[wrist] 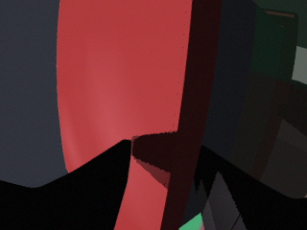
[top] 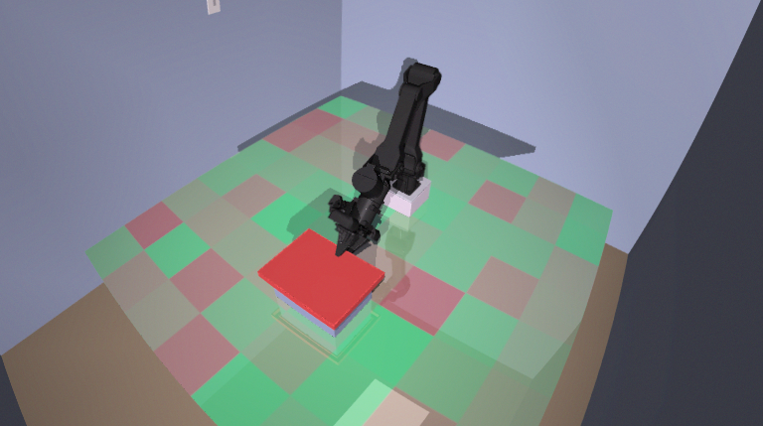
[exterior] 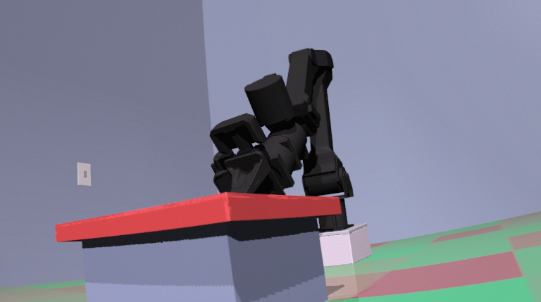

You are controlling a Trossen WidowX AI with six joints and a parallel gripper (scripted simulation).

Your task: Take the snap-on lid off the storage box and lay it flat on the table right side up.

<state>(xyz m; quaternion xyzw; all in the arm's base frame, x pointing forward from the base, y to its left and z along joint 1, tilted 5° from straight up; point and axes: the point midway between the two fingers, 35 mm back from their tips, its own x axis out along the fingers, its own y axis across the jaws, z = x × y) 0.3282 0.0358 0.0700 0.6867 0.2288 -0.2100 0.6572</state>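
Now: the red square lid 8 cm ahead of my gripper tip and 1 cm above it. Also, from my gripper tip: grey storage box (8 cm ahead, 4 cm below).
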